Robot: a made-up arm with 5 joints.
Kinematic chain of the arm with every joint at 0, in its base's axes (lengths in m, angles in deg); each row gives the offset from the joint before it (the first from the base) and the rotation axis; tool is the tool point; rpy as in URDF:
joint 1: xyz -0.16 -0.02 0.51 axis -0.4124 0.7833 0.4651
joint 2: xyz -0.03 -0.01 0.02 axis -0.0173 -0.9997 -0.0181
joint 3: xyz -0.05 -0.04 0 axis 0.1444 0.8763 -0.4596
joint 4: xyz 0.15 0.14 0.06 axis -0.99 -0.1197 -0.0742
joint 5: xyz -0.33 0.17 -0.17 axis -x
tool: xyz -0.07 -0.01 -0.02 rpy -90 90 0
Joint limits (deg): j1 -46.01..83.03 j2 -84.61..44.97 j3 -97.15..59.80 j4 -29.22..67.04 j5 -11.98..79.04
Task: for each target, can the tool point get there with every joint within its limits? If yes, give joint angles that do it. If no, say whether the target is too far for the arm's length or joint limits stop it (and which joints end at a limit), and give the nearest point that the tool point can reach.
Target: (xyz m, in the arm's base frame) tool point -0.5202 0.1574 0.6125
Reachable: yes | joints -30.02 -74.67 -14.57 22.65 41.63
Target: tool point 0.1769 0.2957 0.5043
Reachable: no: joint limits stop it (at a limit: joint 2, joint 3, joint 4, joint 5) | nearest point -0.0085 0.3073 0.5800 | short by 0.201 m
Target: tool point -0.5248 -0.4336 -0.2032
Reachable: no: too far | nearest point -0.3640 -0.1816 0.1820 | short by 0.488 m
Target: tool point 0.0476 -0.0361 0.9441
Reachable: no: joint limits stop it (at a limit: joint 1, joint 2, joint 4) | nearest point -0.0857 0.0136 0.8750 | short by 0.158 m
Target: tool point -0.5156 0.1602 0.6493
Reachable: yes | joints 54.84 12.77 19.75 -14.15 39.90
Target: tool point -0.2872 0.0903 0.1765
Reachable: yes | joints -6.22 14.17 -27.70 27.68 5.30
